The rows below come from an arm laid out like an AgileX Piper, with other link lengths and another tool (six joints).
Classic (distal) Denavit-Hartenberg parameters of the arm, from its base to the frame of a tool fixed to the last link. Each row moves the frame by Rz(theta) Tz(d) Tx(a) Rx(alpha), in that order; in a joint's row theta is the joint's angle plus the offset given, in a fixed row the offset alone. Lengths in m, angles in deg.
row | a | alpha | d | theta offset
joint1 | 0 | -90 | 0.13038 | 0
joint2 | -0.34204 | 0 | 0 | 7.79
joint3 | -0.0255 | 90 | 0 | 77.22
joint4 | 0 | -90 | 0.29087 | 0
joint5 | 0 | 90 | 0 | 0
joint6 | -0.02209 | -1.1 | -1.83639 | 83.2
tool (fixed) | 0 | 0 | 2.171 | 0
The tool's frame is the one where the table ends.
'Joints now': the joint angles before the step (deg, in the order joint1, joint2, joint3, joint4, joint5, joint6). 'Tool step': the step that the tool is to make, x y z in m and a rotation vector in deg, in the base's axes. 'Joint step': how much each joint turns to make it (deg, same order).
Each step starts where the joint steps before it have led.
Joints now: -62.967 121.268 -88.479 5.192 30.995 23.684
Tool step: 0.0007 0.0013 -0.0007 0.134 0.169 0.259
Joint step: 0.087 0.003 0.005 -0.005 0.198 -0.180
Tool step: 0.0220 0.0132 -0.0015 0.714 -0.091 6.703
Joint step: 0.045 -0.002 -0.128 6.728 1.626 -11.156
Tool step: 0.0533 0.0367 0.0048 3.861 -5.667 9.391
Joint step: -0.002 0.085 -0.838 16.143 5.479 -17.632
